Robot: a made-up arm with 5 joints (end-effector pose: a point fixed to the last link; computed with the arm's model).
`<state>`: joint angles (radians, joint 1 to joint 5).
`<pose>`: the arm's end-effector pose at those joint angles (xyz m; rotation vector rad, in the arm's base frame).
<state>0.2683 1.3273 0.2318 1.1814 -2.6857</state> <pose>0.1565 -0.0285 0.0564 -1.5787 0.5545 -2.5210</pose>
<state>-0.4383 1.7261 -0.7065 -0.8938 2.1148</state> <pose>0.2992 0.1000 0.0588 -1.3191 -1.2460 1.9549</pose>
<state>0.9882 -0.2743 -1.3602 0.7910 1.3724</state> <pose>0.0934 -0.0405 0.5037 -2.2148 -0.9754 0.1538</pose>
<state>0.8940 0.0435 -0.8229 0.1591 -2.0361</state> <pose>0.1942 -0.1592 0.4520 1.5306 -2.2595 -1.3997</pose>
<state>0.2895 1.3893 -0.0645 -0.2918 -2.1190</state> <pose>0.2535 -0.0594 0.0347 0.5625 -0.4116 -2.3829</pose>
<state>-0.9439 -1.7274 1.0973 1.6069 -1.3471</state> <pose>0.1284 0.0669 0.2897 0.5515 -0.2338 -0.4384</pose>
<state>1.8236 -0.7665 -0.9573 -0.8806 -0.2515</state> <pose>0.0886 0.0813 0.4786 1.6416 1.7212 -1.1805</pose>
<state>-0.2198 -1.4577 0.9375 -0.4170 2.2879</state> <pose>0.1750 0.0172 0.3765 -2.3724 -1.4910 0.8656</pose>
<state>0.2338 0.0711 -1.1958 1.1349 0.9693</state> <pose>0.2348 -0.0440 0.4522 -0.8655 -1.3291 0.5395</pose>
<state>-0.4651 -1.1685 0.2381 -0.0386 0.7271</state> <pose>0.1397 0.0273 0.4451 -0.2769 -2.5866 0.4368</pose>
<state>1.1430 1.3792 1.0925 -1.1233 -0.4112</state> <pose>0.0758 -0.0188 0.0772 -0.0831 -0.2337 -1.5956</pose>
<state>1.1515 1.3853 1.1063 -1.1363 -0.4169</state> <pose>0.0747 -0.0167 0.0789 -0.0810 -0.2268 -1.6102</pose>
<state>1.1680 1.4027 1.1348 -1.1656 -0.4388</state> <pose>0.0724 -0.0120 0.0827 -0.0746 -0.2107 -1.6495</pose>
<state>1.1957 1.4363 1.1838 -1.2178 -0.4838</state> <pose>0.0689 -0.0038 0.0897 -0.0623 -0.1810 -1.7236</pose>
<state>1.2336 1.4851 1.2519 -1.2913 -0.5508</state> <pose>0.0651 0.0069 0.1005 -0.0450 -0.1373 -1.8304</pose>
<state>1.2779 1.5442 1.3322 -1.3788 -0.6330</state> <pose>0.0622 0.0179 0.1147 -0.0254 -0.0826 -1.9586</pose>
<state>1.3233 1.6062 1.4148 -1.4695 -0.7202</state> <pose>0.0608 0.0270 0.1305 -0.0064 -0.0224 -2.0921</pose>
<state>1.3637 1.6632 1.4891 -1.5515 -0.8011</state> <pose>0.0607 0.0331 0.1454 0.0094 0.0359 -2.2133</pose>
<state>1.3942 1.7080 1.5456 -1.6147 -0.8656</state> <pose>0.0612 0.0363 0.1570 0.0204 0.0835 -2.3074</pose>
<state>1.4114 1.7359 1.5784 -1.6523 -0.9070</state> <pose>0.0617 0.0376 0.1639 0.0263 0.1135 -2.3651</pose>
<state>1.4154 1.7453 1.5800 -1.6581 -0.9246</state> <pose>0.0618 0.0380 0.1648 0.0271 0.1208 -2.3864</pose>
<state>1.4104 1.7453 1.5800 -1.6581 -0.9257</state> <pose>0.0616 0.0379 0.1648 0.0268 0.1208 -2.3825</pose>
